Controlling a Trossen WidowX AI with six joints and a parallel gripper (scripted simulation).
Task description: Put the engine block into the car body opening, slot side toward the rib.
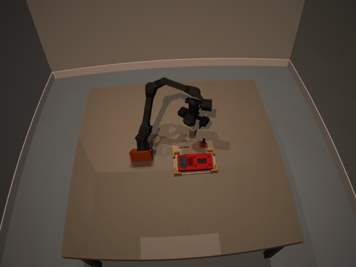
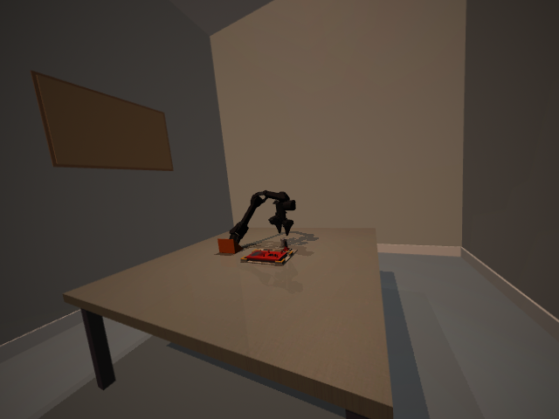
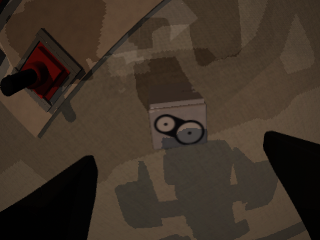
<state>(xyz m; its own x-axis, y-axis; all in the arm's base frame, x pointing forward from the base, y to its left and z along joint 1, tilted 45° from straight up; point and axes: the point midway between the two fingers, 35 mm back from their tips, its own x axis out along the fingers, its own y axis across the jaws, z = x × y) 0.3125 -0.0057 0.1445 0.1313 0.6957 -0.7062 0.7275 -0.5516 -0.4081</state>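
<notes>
Right now my gripper tip is 50 mm above the engine block and 10 mm past it.
</notes>
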